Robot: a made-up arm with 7 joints.
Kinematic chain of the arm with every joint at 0, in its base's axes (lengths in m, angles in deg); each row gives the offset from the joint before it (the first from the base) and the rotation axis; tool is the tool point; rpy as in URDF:
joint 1: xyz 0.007 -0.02 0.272 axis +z
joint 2: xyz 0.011 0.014 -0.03 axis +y
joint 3: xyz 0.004 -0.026 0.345 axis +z
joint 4: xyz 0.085 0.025 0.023 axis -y
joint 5: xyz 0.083 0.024 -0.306 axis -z
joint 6: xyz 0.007 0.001 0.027 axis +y
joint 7: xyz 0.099 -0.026 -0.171 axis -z
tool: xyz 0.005 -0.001 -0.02 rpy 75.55 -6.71 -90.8
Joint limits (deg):
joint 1: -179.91..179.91
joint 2: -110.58..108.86
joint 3: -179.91..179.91
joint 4: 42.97..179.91
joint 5: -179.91..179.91
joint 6: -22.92..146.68
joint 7: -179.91..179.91
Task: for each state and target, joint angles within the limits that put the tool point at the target. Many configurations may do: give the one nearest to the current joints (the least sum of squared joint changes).
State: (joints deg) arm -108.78 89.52 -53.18 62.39 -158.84 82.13 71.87
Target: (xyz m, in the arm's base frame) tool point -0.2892 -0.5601 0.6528
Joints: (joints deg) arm -76.59 45.83 -80.88 84.36 -143.11 115.05 72.59
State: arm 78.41 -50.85 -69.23 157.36 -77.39 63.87 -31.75
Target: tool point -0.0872 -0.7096 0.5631
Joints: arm 70.71 -57.86 -71.81 169.38 -78.07 89.72 -32.01
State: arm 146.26 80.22 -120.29 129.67 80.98 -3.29 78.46
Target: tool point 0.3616 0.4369 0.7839
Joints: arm 104.50 55.92 -115.73 109.56 83.64 5.37 78.43
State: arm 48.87 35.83 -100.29 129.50 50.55 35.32 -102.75
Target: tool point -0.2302 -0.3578 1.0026
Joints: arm 12.24 -7.10 -130.59 137.62 50.78 18.62 -102.40
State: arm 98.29 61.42 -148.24 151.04 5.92 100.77 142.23
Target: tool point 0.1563 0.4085 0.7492
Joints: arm 100.62 63.03 -149.21 148.57 4.85 107.25 142.28
